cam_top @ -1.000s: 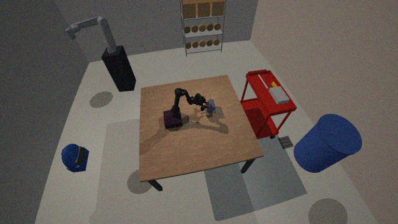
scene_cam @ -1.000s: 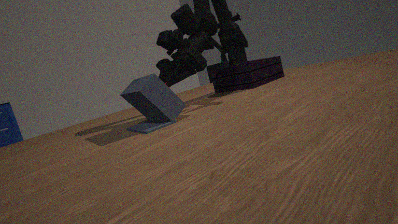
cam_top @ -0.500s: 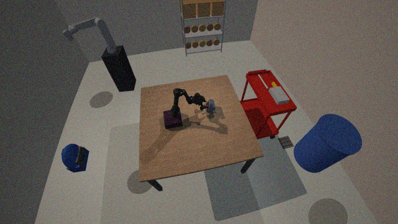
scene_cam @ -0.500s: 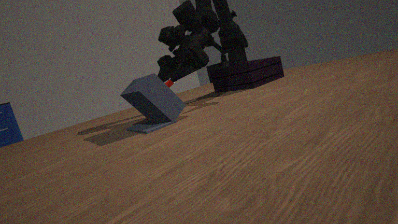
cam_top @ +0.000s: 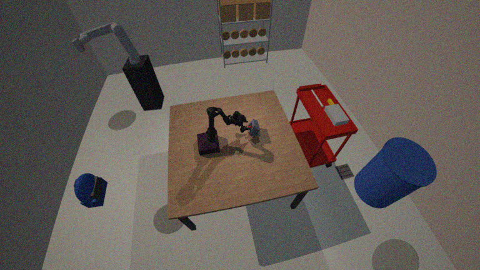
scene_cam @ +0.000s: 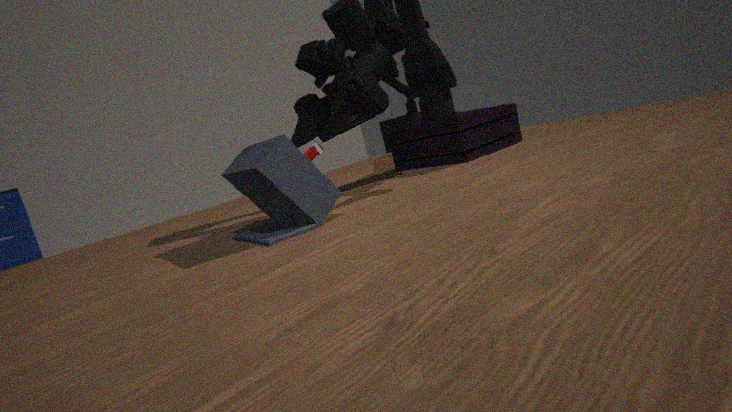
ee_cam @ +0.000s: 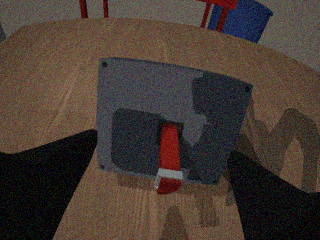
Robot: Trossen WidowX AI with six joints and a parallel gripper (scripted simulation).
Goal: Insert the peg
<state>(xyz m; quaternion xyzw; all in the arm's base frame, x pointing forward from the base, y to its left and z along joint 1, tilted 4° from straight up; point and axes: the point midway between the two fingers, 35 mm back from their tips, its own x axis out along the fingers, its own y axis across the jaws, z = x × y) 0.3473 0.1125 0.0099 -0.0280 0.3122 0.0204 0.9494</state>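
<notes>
My gripper tip is 20 mm above the red peg. Also, from my gripper tip: sloped panel: 50 mm ahead, 40 mm below.
</notes>
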